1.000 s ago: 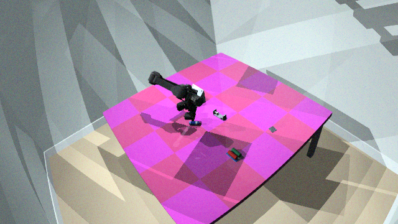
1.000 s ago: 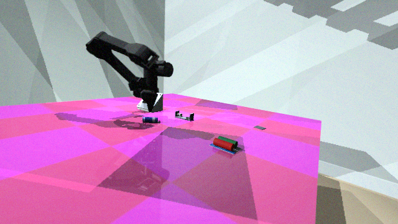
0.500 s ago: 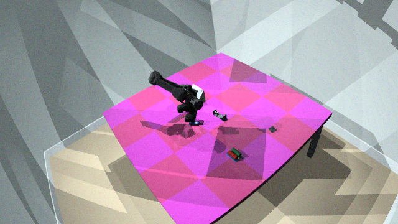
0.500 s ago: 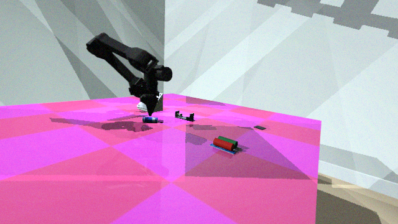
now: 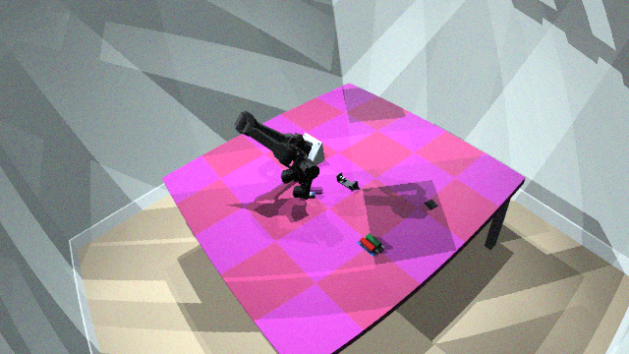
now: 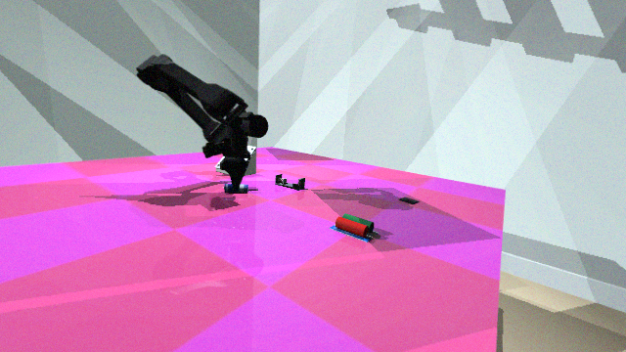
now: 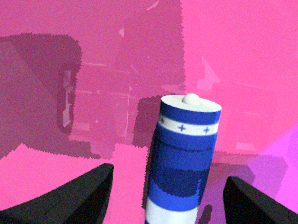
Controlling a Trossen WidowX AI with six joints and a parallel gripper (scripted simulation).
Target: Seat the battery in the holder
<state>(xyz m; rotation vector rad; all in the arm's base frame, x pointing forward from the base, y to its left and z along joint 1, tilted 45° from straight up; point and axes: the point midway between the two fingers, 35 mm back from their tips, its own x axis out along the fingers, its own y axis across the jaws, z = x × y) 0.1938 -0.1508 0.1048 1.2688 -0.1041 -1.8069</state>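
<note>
My gripper tip is right at the blue battery. From my gripper tip the other things lie so: dark flat plate: 44 cm ahead, 28 cm to the left, 1 cm below.
</note>
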